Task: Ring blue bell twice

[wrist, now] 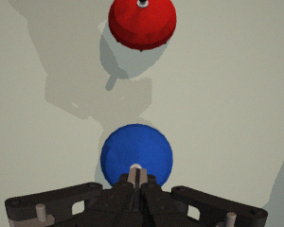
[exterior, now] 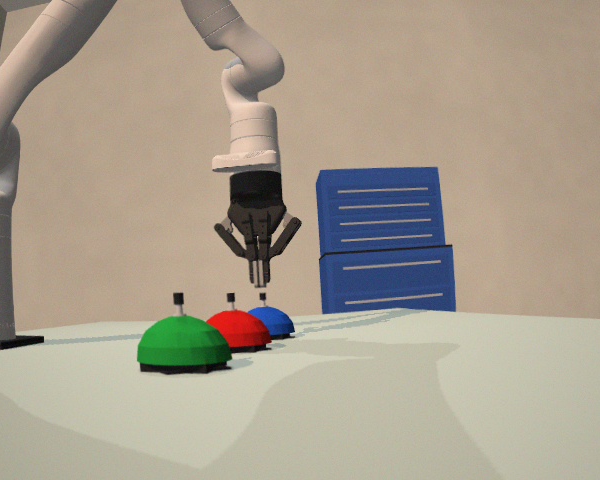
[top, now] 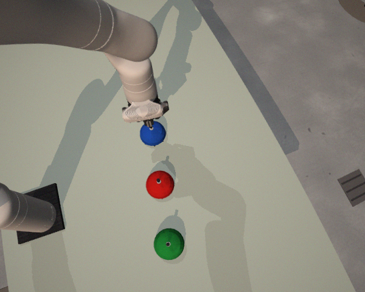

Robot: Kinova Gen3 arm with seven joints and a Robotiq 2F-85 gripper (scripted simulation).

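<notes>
Right now the blue bell is 5 cm below my hand. Round my hand: red bell: 1 cm behind, 17 cm to the right, 5 cm below; then green bell: 2 cm behind, 34 cm to the right, 5 cm below.
</notes>
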